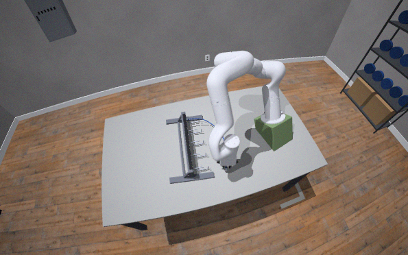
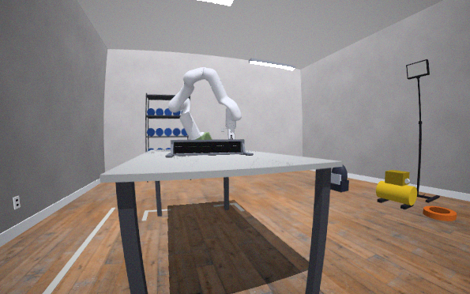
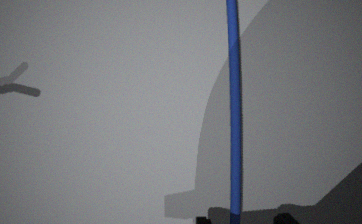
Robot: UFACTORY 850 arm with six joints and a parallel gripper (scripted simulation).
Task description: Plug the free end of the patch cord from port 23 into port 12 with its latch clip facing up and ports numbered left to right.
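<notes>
Now: hand 2 cm to the right of the plug and 3 cm above it.
</notes>
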